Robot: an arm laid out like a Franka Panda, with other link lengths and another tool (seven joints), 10 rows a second.
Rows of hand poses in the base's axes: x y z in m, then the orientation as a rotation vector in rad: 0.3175 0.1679 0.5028 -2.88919 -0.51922 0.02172; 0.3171 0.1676 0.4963 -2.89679 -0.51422 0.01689; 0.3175 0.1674 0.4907 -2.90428 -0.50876 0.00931; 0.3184 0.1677 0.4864 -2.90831 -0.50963 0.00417; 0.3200 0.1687 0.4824 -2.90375 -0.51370 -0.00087; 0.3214 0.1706 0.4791 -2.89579 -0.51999 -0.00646
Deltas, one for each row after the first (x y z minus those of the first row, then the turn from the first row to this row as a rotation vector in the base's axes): -0.0004 -0.0003 -0.0065 -0.00600 -0.00397 -0.00451; 0.0000 -0.0005 -0.0121 -0.01150 -0.00969 -0.00948; 0.0009 -0.0002 -0.0164 -0.01493 -0.01383 -0.00970; 0.0025 0.0008 -0.0204 -0.01052 -0.01681 -0.00685; 0.0039 0.0027 -0.0237 -0.00311 -0.01983 -0.00219
